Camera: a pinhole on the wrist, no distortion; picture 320 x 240 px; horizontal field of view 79.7 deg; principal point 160.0 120.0 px. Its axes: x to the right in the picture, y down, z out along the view. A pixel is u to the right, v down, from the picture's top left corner.
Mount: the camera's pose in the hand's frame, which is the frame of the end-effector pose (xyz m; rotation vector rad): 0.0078 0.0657 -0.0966 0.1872 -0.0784 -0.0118
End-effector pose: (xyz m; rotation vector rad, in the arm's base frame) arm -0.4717 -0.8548 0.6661 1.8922 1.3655 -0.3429
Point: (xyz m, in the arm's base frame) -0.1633 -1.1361 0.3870
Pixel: 208.3 207.7
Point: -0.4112 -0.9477 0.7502
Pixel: 11.6 214.3
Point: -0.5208 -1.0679 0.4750
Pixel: 146.9 75.8
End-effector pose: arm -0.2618 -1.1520 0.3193 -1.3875 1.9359 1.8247
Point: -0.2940 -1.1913 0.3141
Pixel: 253.5 61.3
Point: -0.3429 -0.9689 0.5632
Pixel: outside the picture
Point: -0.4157 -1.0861 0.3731
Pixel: 185.3 224.0
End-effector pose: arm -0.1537 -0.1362 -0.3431 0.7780 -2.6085 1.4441
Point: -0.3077 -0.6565 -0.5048
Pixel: 273.5 125.2
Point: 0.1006 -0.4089 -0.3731
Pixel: 118.4 31.2
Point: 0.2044 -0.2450 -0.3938
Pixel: 11.3 17.7
